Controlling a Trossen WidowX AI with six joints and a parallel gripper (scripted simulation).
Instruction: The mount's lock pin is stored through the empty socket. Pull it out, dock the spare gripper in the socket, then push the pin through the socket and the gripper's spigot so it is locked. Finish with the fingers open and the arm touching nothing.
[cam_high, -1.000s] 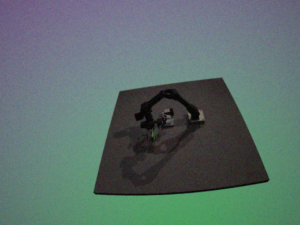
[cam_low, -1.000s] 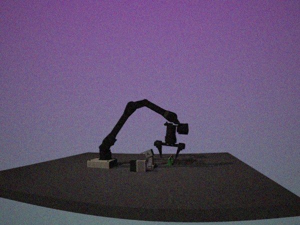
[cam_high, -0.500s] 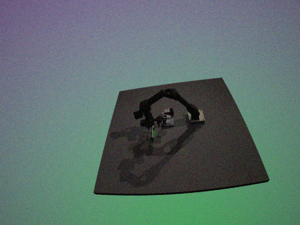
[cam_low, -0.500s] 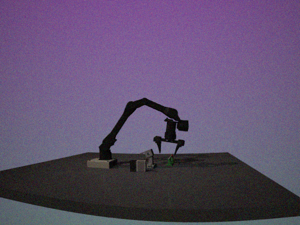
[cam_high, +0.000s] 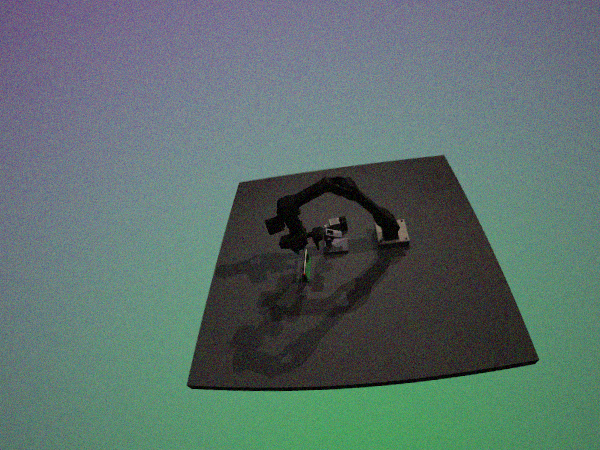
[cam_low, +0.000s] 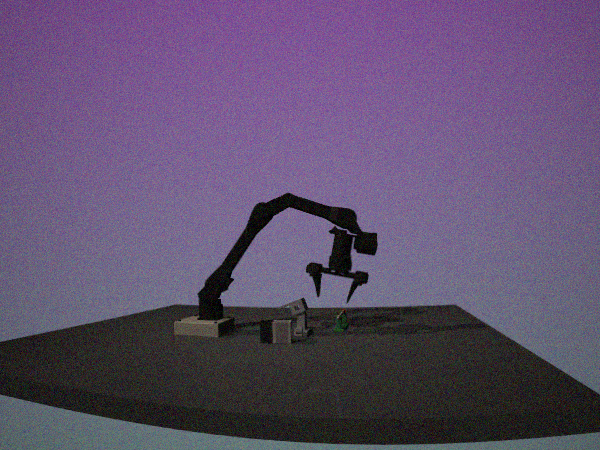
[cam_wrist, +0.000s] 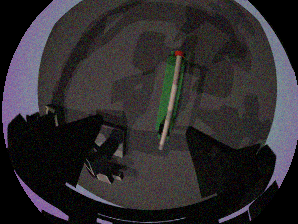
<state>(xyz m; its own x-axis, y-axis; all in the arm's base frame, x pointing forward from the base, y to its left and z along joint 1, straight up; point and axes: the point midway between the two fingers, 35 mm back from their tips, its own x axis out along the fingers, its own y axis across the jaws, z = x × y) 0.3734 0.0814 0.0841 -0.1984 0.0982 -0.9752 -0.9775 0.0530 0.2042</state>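
The spare gripper is 120 mm behind my gripper tip, 210 mm to the right of it and 60 mm below it. From my gripper tip the other things lie so: mount 100 mm behind, 90 mm to the right, 40 mm below; then green cradle 20 mm ahead, 30 mm to the left, 70 mm below.
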